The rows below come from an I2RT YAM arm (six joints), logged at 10 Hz.
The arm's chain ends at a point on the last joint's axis. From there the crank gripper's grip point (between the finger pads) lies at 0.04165 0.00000 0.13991 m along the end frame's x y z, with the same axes.
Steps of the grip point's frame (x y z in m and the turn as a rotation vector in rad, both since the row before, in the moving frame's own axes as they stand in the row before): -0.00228, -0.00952, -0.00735, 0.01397, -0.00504, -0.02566; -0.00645, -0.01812, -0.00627, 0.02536, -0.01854, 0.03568; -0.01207, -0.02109, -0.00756, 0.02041, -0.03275, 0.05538; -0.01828, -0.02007, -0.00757, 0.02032, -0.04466, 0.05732; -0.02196, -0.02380, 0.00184, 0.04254, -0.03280, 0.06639; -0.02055, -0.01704, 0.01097, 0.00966, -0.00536, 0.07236; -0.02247, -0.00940, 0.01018, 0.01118, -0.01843, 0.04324; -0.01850, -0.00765, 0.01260, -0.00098, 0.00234, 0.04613; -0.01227, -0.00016, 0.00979, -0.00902, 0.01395, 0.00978; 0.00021, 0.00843, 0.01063, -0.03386, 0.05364, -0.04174; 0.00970, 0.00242, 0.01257, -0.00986, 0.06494, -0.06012; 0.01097, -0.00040, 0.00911, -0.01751, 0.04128, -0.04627
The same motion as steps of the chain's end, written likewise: -0.00154, -0.00650, -0.00754, 0.01397, -0.00504, -0.02566; -0.00389, -0.01600, -0.00699, 0.02536, -0.01854, 0.03568; -0.00748, -0.02040, -0.00884, 0.02041, -0.03275, 0.05538; -0.01201, -0.01942, -0.00928, 0.02032, -0.04466, 0.05732; -0.01746, -0.02044, 0.00062, 0.04254, -0.03280, 0.06639; -0.01974, -0.01867, 0.01074, 0.00966, -0.00536, 0.07236; -0.01988, -0.00958, 0.00944, 0.01118, -0.01843, 0.04324; -0.01878, -0.00972, 0.01270, -0.00098, 0.00234, 0.04613; -0.01421, -0.00184, 0.01039, -0.00902, 0.01395, 0.00978; -0.00729, 0.00563, 0.01311, -0.03386, 0.05364, -0.04174; 0.00075, 0.00383, 0.01556, -0.00986, 0.06494, -0.06012; 0.00522, -0.00077, 0.01095, -0.01751, 0.04128, -0.04627
